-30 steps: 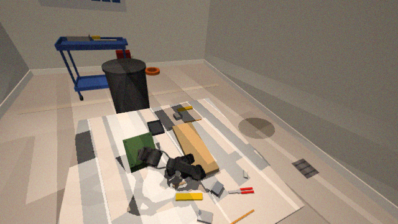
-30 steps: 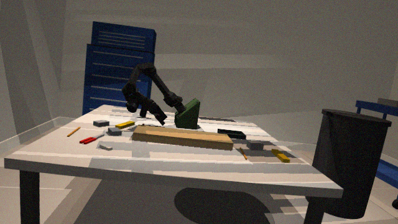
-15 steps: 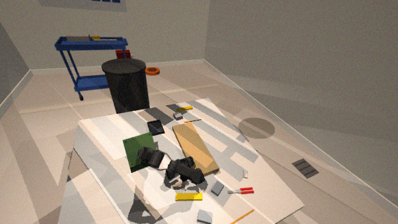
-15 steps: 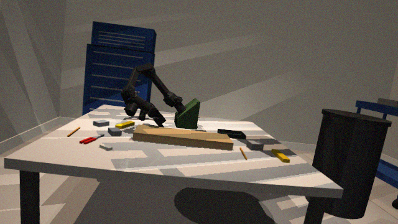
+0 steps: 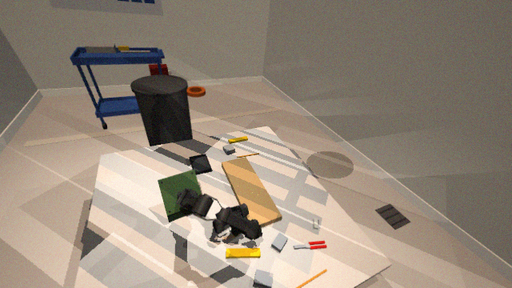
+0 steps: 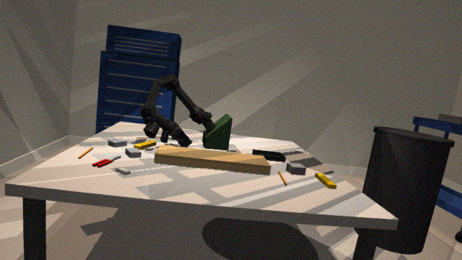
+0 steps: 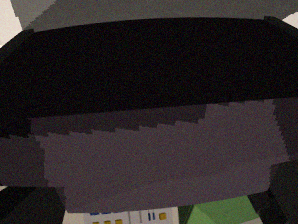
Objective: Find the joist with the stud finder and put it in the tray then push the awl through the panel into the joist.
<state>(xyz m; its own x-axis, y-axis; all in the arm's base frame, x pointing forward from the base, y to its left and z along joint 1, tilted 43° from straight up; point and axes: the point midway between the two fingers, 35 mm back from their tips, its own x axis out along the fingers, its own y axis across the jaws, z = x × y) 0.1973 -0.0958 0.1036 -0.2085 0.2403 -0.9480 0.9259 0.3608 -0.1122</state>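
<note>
Right now my gripper tip is 10 mm to the left of the stud finder, 10 mm past it and 10 mm above it. The rest, counted from my gripper tip: awl 110 mm to the right, 50 mm below, 50 mm ahead; then black tray 450 mm to the left, 70 mm behind, 50 mm below.
</note>
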